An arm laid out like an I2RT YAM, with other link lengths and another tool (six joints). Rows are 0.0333 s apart.
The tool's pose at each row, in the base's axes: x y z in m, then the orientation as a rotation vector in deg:
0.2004 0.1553 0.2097 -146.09 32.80 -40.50
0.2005 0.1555 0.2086 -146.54 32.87 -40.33
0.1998 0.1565 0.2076 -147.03 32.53 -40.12
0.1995 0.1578 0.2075 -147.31 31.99 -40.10
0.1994 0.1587 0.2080 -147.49 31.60 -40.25
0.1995 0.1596 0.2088 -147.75 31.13 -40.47
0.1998 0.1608 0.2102 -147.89 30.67 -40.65
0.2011 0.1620 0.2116 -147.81 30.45 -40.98
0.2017 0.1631 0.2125 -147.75 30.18 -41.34
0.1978 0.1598 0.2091 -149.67 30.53 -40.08
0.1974 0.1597 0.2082 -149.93 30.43 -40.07
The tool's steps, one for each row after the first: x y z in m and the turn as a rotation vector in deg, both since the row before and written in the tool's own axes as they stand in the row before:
-0.0004 0.0004 0.0010 -0.42 -0.11 -0.08
-0.0014 -0.0001 0.0007 -0.31 -0.22 -0.34
-0.0009 -0.0009 0.0003 -0.07 -0.12 -0.43
-0.0003 -0.0010 -0.0002 -0.04 0.03 -0.34
0.0000 -0.0012 -0.0003 -0.09 0.06 -0.43
0.0002 -0.0018 -0.0006 0.02 0.04 -0.37
0.0010 -0.0020 -0.0001 0.12 0.20 -0.18
0.0003 -0.0015 -0.0001 0.12 0.21 -0.22
-0.0030 0.0054 -0.0004 -1.77 -0.88 -0.20
-0.0006 0.0006 0.0005 -0.20 -0.03 -0.15

